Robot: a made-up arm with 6 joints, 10 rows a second.
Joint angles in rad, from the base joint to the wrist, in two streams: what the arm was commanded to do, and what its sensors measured. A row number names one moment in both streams.
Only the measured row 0 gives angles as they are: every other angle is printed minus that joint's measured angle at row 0.
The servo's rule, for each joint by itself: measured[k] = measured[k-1] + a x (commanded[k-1-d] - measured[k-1]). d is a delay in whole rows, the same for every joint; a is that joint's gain. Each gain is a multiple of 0.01, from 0.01 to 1. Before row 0 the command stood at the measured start. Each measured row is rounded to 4 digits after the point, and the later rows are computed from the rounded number. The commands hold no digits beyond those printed.
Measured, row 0:
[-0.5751, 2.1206, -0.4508, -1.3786, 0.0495, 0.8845]
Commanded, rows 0 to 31:
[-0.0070, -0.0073, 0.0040, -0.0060, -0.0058, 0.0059]
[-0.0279, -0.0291, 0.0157, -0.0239, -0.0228, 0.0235]
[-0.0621, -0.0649, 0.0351, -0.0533, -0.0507, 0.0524]
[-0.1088, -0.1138, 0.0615, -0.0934, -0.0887, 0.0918]
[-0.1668, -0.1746, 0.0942, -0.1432, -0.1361, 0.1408]
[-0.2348, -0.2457, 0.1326, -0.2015, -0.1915, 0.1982]
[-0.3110, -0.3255, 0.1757, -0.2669, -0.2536, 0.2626]
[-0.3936, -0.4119, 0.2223, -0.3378, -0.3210, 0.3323]
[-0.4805, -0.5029, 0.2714, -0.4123, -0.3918, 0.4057]
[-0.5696, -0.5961, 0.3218, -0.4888, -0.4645, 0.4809]
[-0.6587, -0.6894, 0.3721, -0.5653, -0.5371, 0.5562]
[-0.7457, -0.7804, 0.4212, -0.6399, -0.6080, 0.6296]
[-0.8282, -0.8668, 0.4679, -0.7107, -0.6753, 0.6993]
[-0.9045, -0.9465, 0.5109, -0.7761, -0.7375, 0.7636]
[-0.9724, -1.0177, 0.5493, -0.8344, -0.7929, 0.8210]
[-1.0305, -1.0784, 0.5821, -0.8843, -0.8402, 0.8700]
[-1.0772, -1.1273, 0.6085, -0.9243, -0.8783, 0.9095]
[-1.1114, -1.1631, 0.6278, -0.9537, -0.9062, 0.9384]
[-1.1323, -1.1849, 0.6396, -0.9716, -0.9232, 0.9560]
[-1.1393, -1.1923, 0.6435, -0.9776, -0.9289, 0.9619]
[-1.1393, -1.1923, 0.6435, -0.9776, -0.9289, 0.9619]
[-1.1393, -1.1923, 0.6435, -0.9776, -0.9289, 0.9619]
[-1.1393, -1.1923, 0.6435, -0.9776, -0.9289, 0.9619]
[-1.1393, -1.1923, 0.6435, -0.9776, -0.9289, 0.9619]
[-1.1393, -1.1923, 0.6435, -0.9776, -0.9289, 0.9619]
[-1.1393, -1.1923, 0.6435, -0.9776, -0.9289, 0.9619]
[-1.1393, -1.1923, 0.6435, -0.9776, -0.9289, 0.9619]
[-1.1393, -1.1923, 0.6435, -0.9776, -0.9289, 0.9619]
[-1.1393, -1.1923, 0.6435, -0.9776, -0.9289, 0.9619]
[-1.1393, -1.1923, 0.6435, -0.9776, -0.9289, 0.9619]
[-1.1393, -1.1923, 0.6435, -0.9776, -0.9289, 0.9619]
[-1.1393, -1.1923, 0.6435, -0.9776, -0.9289, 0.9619]
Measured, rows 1 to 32:
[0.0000, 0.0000, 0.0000, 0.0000, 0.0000, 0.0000]
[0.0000, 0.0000, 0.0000, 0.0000, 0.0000, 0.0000]
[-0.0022, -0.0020, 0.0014, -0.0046, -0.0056, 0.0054]
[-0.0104, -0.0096, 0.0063, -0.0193, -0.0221, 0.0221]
[-0.0269, -0.0251, 0.0161, -0.0451, -0.0496, 0.0500]
[-0.0531, -0.0499, 0.0315, -0.0818, -0.0871, 0.0885]
[-0.0895, -0.0848, 0.0528, -0.1285, -0.1341, 0.1366]
[-0.1360, -0.1299, 0.0799, -0.1840, -0.1892, 0.1933]
[-0.1920, -0.1847, 0.1125, -0.2470, -0.2510, 0.2571]
[-0.2565, -0.2483, 0.1498, -0.3160, -0.3182, 0.3263]
[-0.3282, -0.3196, 0.1911, -0.3892, -0.3889, 0.3993]
[-0.4054, -0.3970, 0.2355, -0.4649, -0.4615, 0.4744]
[-0.4865, -0.4789, 0.2819, -0.5412, -0.5341, 0.5497]
[-0.5694, -0.5633, 0.3293, -0.6162, -0.6050, 0.6232]
[-0.6522, -0.6483, 0.3764, -0.6880, -0.6725, 0.6932]
[-0.7329, -0.7318, 0.4221, -0.7550, -0.7349, 0.7580]
[-0.8095, -0.8119, 0.4653, -0.8153, -0.7906, 0.8160]
[-0.8802, -0.8865, 0.5050, -0.8677, -0.8382, 0.8657]
[-0.9432, -0.9539, 0.5402, -0.9107, -0.8767, 0.9060]
[-0.9970, -1.0125, 0.5700, -0.9434, -0.9050, 0.9358]
[-1.0403, -1.0608, 0.5937, -0.9648, -0.9225, 0.9544]
[-1.0720, -1.0976, 0.6106, -0.9745, -0.9286, 0.9613]
[-1.0935, -1.1241, 0.6218, -0.9769, -0.9289, 0.9619]
[-1.1082, -1.1432, 0.6292, -0.9774, -0.9289, 0.9619]
[-1.1182, -1.1569, 0.6341, -0.9776, -0.9289, 0.9619]
[-1.1250, -1.1668, 0.6373, -0.9776, -0.9289, 0.9619]
[-1.1296, -1.1739, 0.6394, -0.9776, -0.9289, 0.9619]
[-1.1327, -1.1791, 0.6408, -0.9776, -0.9289, 0.9619]
[-1.1348, -1.1828, 0.6417, -0.9776, -0.9289, 0.9619]
[-1.1362, -1.1855, 0.6423, -0.9776, -0.9289, 0.9619]
[-1.1372, -1.1874, 0.6427, -0.9776, -0.9289, 0.9619]
[-1.1379, -1.1888, 0.6430, -0.9776, -0.9289, 0.9619]
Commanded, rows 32 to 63:
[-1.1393, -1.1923, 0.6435, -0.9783, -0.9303, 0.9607]
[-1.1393, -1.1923, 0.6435, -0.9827, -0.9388, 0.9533]
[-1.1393, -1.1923, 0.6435, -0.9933, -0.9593, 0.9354]
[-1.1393, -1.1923, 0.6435, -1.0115, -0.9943, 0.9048]
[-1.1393, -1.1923, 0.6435, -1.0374, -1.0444, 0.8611]
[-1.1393, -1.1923, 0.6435, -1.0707, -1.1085, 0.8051]
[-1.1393, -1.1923, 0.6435, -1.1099, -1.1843, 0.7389]
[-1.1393, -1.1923, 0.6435, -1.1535, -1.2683, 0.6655]
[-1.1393, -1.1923, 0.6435, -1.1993, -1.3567, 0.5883]
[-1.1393, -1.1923, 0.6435, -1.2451, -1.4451, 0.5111]
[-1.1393, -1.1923, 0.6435, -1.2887, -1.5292, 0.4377]
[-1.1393, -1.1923, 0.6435, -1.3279, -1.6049, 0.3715]
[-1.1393, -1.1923, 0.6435, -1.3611, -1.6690, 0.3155]
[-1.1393, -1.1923, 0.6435, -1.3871, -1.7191, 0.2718]
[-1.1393, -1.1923, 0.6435, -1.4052, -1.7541, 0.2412]
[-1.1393, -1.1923, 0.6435, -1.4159, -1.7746, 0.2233]
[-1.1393, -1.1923, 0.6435, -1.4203, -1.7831, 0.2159]
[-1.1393, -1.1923, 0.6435, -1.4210, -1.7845, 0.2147]
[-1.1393, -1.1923, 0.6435, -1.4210, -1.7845, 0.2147]
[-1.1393, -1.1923, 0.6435, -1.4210, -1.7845, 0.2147]
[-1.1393, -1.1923, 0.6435, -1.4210, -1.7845, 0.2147]
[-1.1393, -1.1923, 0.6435, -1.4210, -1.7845, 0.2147]
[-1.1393, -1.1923, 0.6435, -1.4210, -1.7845, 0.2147]
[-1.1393, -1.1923, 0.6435, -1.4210, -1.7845, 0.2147]
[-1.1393, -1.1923, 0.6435, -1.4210, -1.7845, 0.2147]
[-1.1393, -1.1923, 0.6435, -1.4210, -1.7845, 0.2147]
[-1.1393, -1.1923, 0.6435, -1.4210, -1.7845, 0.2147]
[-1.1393, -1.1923, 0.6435, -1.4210, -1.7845, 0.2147]
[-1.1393, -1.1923, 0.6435, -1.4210, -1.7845, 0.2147]
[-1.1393, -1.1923, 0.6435, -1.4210, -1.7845, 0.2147]
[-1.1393, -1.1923, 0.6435, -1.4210, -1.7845, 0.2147]
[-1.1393, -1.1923, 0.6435, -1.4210, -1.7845, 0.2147]
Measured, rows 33 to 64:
[-1.1383, -1.1898, 0.6432, -0.9776, -0.9289, 0.9619]
[-1.1386, -1.1905, 0.6433, -0.9776, -0.9289, 0.9619]
[-1.1388, -1.1910, 0.6434, -0.9781, -0.9302, 0.9608]
[-1.1390, -1.1914, 0.6434, -0.9816, -0.9385, 0.9539]
[-1.1391, -1.1917, 0.6434, -0.9905, -0.9585, 0.9369]
[-1.1392, -1.1919, 0.6434, -1.0065, -0.9929, 0.9074]
[-1.1392, -1.1920, 0.6434, -1.0300, -1.0423, 0.8648]
[-1.1392, -1.1921, 0.6434, -1.0609, -1.1059, 0.8099]
[-1.1392, -1.1922, 0.6434, -1.0981, -1.1812, 0.7446]
[-1.1392, -1.1922, 0.6434, -1.1402, -1.2648, 0.6718]
[-1.1392, -1.1922, 0.6434, -1.1851, -1.3530, 0.5950]
[-1.1392, -1.1922, 0.6434, -1.2307, -1.4414, 0.5178]
[-1.1392, -1.1922, 0.6434, -1.2748, -1.5257, 0.4441]
[-1.1392, -1.1922, 0.6434, -1.3152, -1.6017, 0.3773]
[-1.1392, -1.1922, 0.6434, -1.3501, -1.6663, 0.3204]
[-1.1392, -1.1922, 0.6434, -1.3782, -1.7170, 0.2757]
[-1.1392, -1.1922, 0.6434, -1.3987, -1.7526, 0.2440]
[-1.1392, -1.1922, 0.6434, -1.4118, -1.7737, 0.2250]
[-1.1392, -1.1922, 0.6434, -1.4183, -1.7827, 0.2166]
[-1.1392, -1.1922, 0.6434, -1.4204, -1.7844, 0.2149]
[-1.1392, -1.1922, 0.6434, -1.4209, -1.7845, 0.2147]
[-1.1392, -1.1922, 0.6434, -1.4210, -1.7845, 0.2147]
[-1.1392, -1.1922, 0.6434, -1.4210, -1.7845, 0.2147]
[-1.1392, -1.1922, 0.6434, -1.4210, -1.7845, 0.2147]
[-1.1392, -1.1922, 0.6434, -1.4210, -1.7845, 0.2147]
[-1.1392, -1.1922, 0.6434, -1.4210, -1.7845, 0.2147]
[-1.1392, -1.1922, 0.6434, -1.4210, -1.7845, 0.2147]
[-1.1392, -1.1922, 0.6434, -1.4210, -1.7845, 0.2147]
[-1.1392, -1.1922, 0.6434, -1.4210, -1.7845, 0.2147]
[-1.1392, -1.1922, 0.6434, -1.4210, -1.7845, 0.2147]
[-1.1392, -1.1922, 0.6434, -1.4210, -1.7845, 0.2147]
[-1.1392, -1.1922, 0.6434, -1.4210, -1.7845, 0.2147]

